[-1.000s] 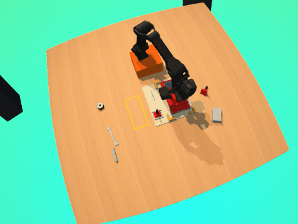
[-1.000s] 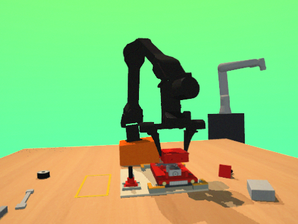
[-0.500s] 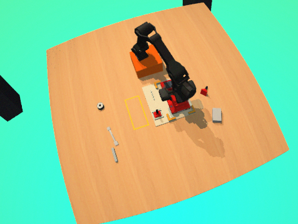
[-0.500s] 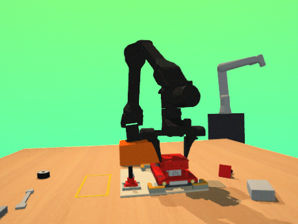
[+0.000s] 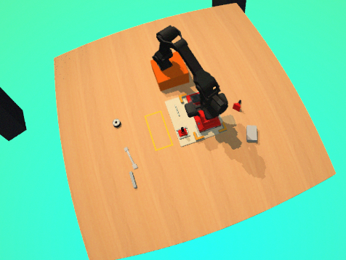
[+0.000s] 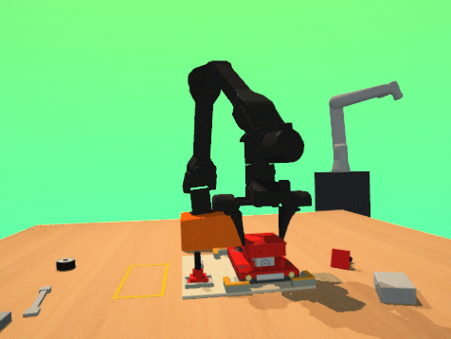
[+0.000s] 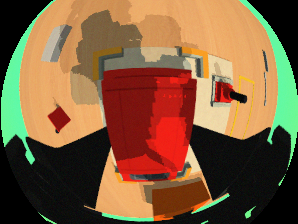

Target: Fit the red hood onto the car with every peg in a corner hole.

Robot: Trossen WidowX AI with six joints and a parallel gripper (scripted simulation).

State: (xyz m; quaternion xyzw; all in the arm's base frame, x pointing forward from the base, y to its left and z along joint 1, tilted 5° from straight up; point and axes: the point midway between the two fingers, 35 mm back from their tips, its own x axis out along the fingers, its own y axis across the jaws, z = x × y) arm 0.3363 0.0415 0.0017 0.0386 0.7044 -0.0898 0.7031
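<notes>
The grey engine block is 40 mm below my gripper tip. Round my gripper tip: black wheel (390 mm to the right, 200 mm behind, 50 mm below); red hood (right at my gripper tip).
</notes>
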